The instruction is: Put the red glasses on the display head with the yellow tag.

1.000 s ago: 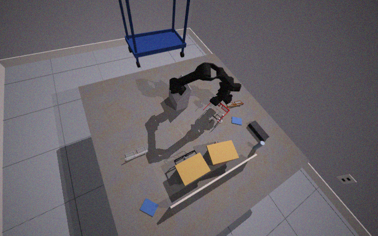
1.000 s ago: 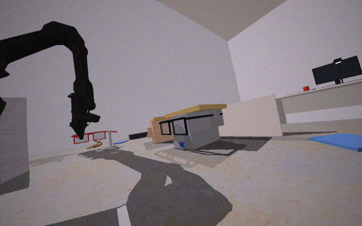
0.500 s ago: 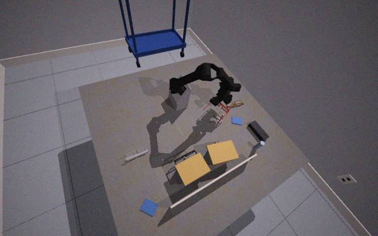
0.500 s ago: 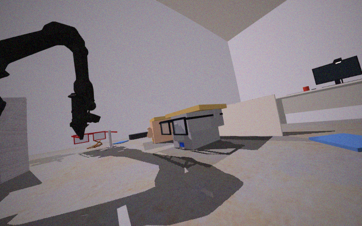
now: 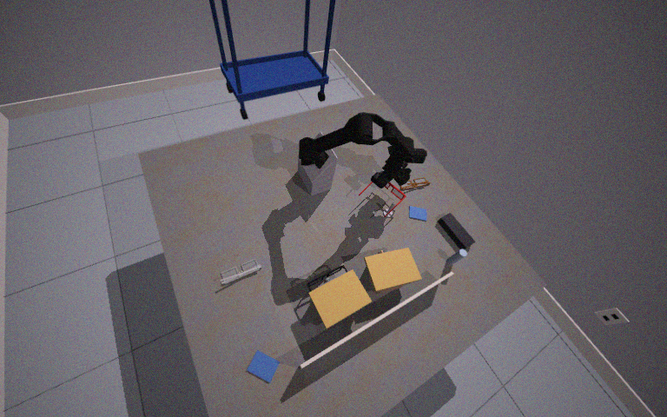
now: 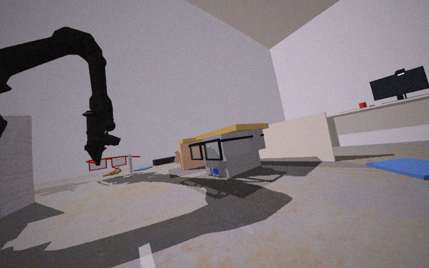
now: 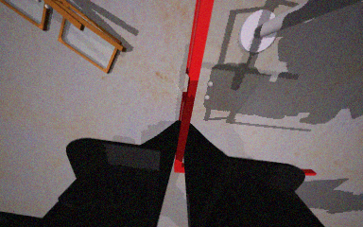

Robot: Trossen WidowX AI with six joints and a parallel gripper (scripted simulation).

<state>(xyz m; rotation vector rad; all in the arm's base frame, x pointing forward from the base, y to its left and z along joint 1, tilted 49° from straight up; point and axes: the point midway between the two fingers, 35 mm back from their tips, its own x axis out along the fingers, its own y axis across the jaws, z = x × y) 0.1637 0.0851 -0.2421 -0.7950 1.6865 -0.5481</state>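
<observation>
My gripper tip is now 30 cm short of the tan head and 23 cm to the left of it. The rest, counted from my gripper tip: grey head 28 cm ahead, 46 cm to the right; then white post 11 cm ahead, 5 cm to the right, 3 cm below; then black box 34 cm ahead, 16 cm to the left, 4 cm below.
</observation>
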